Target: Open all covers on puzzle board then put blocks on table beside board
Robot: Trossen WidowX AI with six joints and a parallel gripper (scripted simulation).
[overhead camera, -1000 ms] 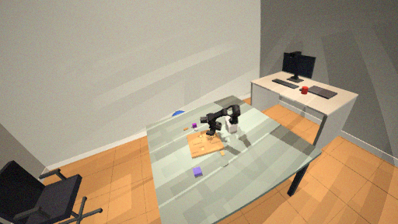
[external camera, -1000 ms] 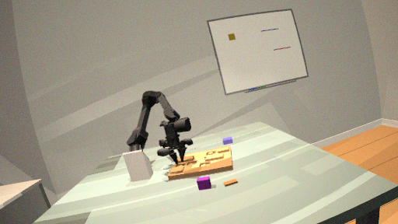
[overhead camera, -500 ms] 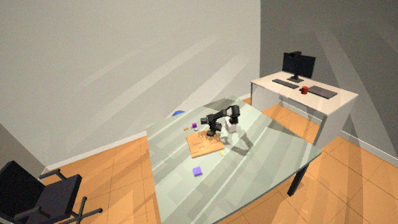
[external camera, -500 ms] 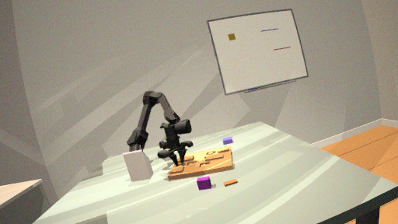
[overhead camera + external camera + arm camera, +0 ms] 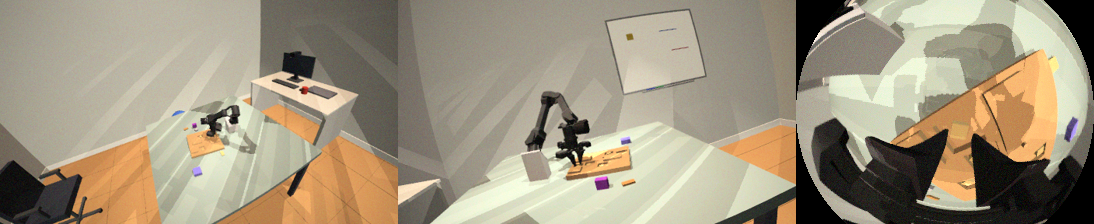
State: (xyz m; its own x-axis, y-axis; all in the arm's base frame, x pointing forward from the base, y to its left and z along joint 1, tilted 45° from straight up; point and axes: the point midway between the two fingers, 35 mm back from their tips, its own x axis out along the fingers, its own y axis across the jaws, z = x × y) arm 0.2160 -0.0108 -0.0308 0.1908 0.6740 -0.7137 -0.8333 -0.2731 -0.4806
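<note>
My gripper tip is 6 cm short of the small yellow piece, 21 cm to the right of it and 2 cm above it. The rest, counted from my gripper tip: wooden puzzle board (11 cm ahead, 1 cm to the right); then violet block (33 cm ahead, 25 cm to the left, 1 cm below).
</note>
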